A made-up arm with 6 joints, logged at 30 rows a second.
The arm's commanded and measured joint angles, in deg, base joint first. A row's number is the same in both.
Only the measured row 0 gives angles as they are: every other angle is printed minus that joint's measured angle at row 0.
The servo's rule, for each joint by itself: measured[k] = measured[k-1] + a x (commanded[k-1-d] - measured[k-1]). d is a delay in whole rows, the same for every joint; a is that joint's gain. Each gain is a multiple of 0.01, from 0.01 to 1. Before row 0 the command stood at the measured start. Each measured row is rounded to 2 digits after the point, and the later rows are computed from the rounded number. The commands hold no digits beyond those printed.
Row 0, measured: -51.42 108.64 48.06 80.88 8.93 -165.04
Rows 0 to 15, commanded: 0.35 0.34 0.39 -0.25 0.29 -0.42; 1.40 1.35 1.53 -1.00 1.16 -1.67; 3.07 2.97 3.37 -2.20 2.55 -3.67; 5.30 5.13 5.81 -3.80 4.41 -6.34; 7.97 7.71 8.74 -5.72 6.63 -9.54; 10.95 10.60 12.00 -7.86 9.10 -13.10; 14.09 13.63 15.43 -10.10 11.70 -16.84; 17.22 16.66 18.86 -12.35 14.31 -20.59; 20.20 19.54 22.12 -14.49 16.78 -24.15; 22.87 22.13 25.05 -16.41 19.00 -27.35; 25.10 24.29 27.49 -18.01 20.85 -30.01; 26.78 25.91 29.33 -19.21 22.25 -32.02; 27.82 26.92 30.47 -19.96 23.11 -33.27; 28.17 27.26 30.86 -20.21 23.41 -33.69; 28.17 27.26 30.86 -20.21 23.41 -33.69; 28.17 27.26 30.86 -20.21 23.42 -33.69
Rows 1 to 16, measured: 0.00 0.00 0.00 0.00 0.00 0.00; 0.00 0.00 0.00 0.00 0.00 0.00; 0.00 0.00 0.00 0.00 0.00 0.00; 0.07 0.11 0.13 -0.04 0.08 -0.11; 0.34 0.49 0.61 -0.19 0.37 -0.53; 0.89 1.26 1.55 -0.51 0.96 -1.38; 1.77 2.46 3.00 -1.04 1.89 -2.72; 3.01 4.09 4.95 -1.79 3.17 -4.56; 4.60 6.11 7.35 -2.76 4.77 -6.87; 6.50 8.44 10.10 -3.93 6.64 -9.56; 8.64 10.99 13.08 -5.28 8.71 -12.54; 10.95 13.64 16.15 -6.75 10.89 -15.67; 13.33 16.27 19.18 -8.30 13.08 -18.82; 15.68 18.76 22.01 -9.85 15.18 -21.84; 17.90 20.98 24.50 -11.35 17.09 -24.59; 19.88 22.82 26.53 -12.73 18.72 -26.93
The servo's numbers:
d 3
a 0.20 0.31 0.34 0.16 0.27 0.27

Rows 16 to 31, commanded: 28.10 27.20 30.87 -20.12 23.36 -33.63; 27.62 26.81 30.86 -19.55 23.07 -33.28; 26.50 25.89 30.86 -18.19 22.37 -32.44; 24.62 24.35 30.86 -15.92 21.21 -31.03; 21.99 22.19 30.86 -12.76 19.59 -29.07; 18.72 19.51 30.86 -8.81 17.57 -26.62; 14.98 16.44 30.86 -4.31 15.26 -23.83; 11.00 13.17 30.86 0.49 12.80 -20.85; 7.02 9.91 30.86 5.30 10.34 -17.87; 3.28 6.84 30.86 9.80 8.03 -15.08; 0.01 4.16 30.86 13.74 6.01 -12.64; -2.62 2.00 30.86 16.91 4.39 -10.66; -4.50 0.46 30.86 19.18 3.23 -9.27; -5.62 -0.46 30.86 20.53 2.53 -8.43; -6.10 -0.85 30.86 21.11 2.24 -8.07; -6.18 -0.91 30.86 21.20 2.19 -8.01
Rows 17 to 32, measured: 21.54 24.20 28.00 -13.93 19.99 -28.76; 22.87 25.15 28.97 -14.93 20.91 -30.09; 23.93 25.80 29.61 -15.77 21.59 -31.06; 24.76 26.23 30.04 -16.47 22.07 -31.75; 25.33 26.41 30.32 -16.96 22.34 -32.16; 25.56 26.25 30.50 -17.16 22.35 -32.24; 25.37 25.66 30.62 -16.96 22.04 -31.91; 24.69 24.58 30.70 -16.29 21.38 -31.14; 23.50 23.01 30.75 -15.09 20.35 -29.92; 21.80 20.97 30.79 -13.37 18.98 -28.28; 19.64 18.55 30.81 -11.15 17.31 -26.27; 17.12 15.87 30.83 -8.52 15.43 -24.00; 14.35 13.07 30.84 -5.59 13.43 -21.59; 11.48 10.31 30.85 -2.50 11.43 -19.17; 8.66 7.73 30.85 0.61 9.53 -16.87; 6.03 5.48 30.85 3.58 7.83 -14.82
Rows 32 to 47, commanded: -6.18 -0.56 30.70 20.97 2.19 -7.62; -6.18 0.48 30.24 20.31 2.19 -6.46; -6.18 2.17 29.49 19.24 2.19 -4.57; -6.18 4.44 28.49 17.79 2.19 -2.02; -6.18 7.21 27.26 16.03 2.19 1.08; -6.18 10.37 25.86 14.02 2.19 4.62; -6.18 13.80 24.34 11.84 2.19 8.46; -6.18 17.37 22.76 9.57 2.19 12.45; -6.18 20.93 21.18 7.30 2.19 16.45; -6.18 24.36 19.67 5.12 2.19 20.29; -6.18 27.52 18.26 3.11 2.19 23.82; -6.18 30.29 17.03 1.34 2.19 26.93; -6.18 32.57 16.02 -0.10 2.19 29.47; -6.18 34.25 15.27 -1.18 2.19 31.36; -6.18 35.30 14.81 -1.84 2.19 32.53; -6.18 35.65 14.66 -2.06 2.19 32.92
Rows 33 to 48, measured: 3.70 3.64 30.85 6.29 6.40 -13.09; 1.74 2.25 30.85 8.66 5.28 -11.73; 0.16 1.27 30.85 10.67 4.45 -10.73; -1.11 0.70 30.80 12.32 3.84 -9.89; -2.12 0.63 30.61 13.60 3.39 -8.96; -2.93 1.11 30.23 14.50 3.07 -7.77; -3.58 2.14 29.64 15.03 2.83 -6.22; -4.10 3.71 28.83 15.19 2.66 -4.25; -4.52 5.77 27.82 15.00 2.53 -1.86; -4.85 8.26 26.64 14.49 2.44 0.93; -5.12 11.08 25.32 13.70 2.37 4.04; -5.33 14.13 23.91 12.68 2.32 7.39; -5.50 17.30 22.47 11.47 2.28 10.87; -5.64 20.47 21.04 10.13 2.26 14.37; -5.75 23.51 19.68 8.72 2.24 17.76; -5.84 26.32 18.44 7.31 2.23 20.92
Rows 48 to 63, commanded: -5.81 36.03 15.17 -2.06 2.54 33.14; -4.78 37.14 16.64 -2.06 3.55 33.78; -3.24 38.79 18.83 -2.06 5.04 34.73; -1.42 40.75 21.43 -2.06 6.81 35.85; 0.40 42.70 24.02 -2.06 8.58 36.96; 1.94 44.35 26.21 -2.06 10.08 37.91; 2.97 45.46 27.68 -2.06 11.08 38.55; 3.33 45.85 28.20 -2.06 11.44 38.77; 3.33 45.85 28.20 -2.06 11.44 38.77; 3.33 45.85 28.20 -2.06 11.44 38.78; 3.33 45.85 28.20 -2.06 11.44 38.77; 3.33 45.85 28.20 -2.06 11.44 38.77; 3.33 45.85 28.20 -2.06 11.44 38.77; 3.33 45.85 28.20 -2.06 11.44 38.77; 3.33 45.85 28.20 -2.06 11.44 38.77; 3.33 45.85 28.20 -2.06 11.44 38.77
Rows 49 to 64, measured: -5.91 28.78 17.36 5.95 2.22 23.74; -5.96 30.80 16.49 4.70 2.21 26.11; -6.00 32.30 15.87 3.62 2.20 27.95; -5.96 33.46 15.63 2.71 2.29 29.35; -5.72 34.60 15.97 1.95 2.63 30.55; -5.22 35.90 16.94 1.31 3.28 31.68; -4.46 37.40 18.47 0.77 4.23 32.81; -3.49 39.04 20.36 0.32 5.40 33.93; -2.40 40.69 22.35 -0.06 6.66 35.00; -1.33 42.17 24.16 -0.38 7.85 35.96; -0.40 43.31 25.53 -0.65 8.82 36.72; 0.35 44.10 26.44 -0.88 9.53 37.27; 0.95 44.64 27.04 -1.07 10.05 37.68; 1.43 45.02 27.43 -1.23 10.43 37.97; 1.81 45.28 27.69 -1.36 10.70 38.19; 2.11 45.46 27.86 -1.47 10.90 38.35
